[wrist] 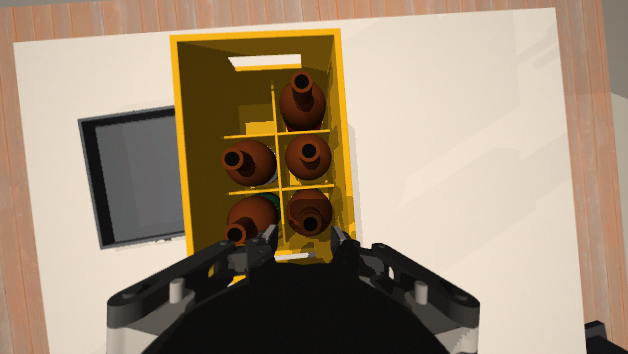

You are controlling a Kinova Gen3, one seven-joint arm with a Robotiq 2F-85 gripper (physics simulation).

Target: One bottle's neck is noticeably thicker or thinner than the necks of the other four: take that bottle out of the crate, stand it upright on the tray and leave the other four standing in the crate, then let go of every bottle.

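Places are measured from the arm's base along level axes (x right, y ahead, z up), in centimetres.
Where they show: gripper, fingertip midpoint: (304,235).
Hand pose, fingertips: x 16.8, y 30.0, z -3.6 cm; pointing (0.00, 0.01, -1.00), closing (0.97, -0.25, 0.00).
Note:
Things, the pixels of their top centre, and the offset from my fingertips. "*": a spot on its surface instead. Level surfaces: height alone.
- yellow crate, surface spot: (260,34) * dy +21.8, dx -0.1, dz -2.8 cm
- far bottle, top centre: (301,81) dy +16.5, dx +3.3, dz -4.0 cm
- grey tray, surface spot: (142,180) * dy +11.9, dx -31.2, dz -19.8 cm
- cream surface, surface height: dz -20.3 cm
The yellow crate (260,34) holds several upright brown bottles. In its right column stand a far bottle (303,107), a middle bottle (300,167) and a near bottle (305,197). In its left column stand a middle bottle (257,162) and a near bottle (252,215); the far left compartment is empty. The near right bottle's neck looks slightly wide below its mouth, but the steep view makes neck widths hard to compare. My gripper (304,235) is open and empty, its fingertips either side of that bottle's mouth in the picture; their height relative to it is unclear. The grey tray (142,180) is empty, left of the crate.
The crate's left wall hides the tray's right edge. Thin yellow dividers (275,112) separate the compartments. The crate and tray are on a cream surface (450,150) with wooden planks (125,19) around it. A dark object (597,332) shows at the lower right corner.

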